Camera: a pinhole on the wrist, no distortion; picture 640 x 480 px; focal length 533.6 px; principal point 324.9 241.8 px. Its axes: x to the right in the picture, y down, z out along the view. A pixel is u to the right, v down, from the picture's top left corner.
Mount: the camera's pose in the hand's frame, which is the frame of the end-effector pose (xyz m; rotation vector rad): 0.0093 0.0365 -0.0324 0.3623 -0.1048 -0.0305
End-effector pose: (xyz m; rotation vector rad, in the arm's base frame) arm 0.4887 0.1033 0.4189 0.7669 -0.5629 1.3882
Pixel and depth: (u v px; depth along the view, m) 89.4 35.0 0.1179
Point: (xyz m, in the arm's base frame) 0.5316 0.0241 0.4066
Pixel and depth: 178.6 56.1 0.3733
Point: 0.7040 -0.1830 0.4541
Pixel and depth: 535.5 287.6 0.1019
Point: 0.4924 0.0757 0.4934
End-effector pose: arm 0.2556 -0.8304 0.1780 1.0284 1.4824 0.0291
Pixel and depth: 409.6 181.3 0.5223
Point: 0.5022 -1.1707 -0.0692
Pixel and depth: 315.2 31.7 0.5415
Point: 0.3669 -1.2905 -0.0664
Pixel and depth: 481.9 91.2 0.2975
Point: 0.3622 -1.0033 -0.0096
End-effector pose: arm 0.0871 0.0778 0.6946 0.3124 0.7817 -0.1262
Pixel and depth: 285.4 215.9 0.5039
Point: 0.2772 -0.2125 0.9983
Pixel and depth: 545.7 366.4 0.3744
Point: 0.4128 -0.0584 0.8430
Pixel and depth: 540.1 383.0 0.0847
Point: 0.1559 0.0839 0.7146
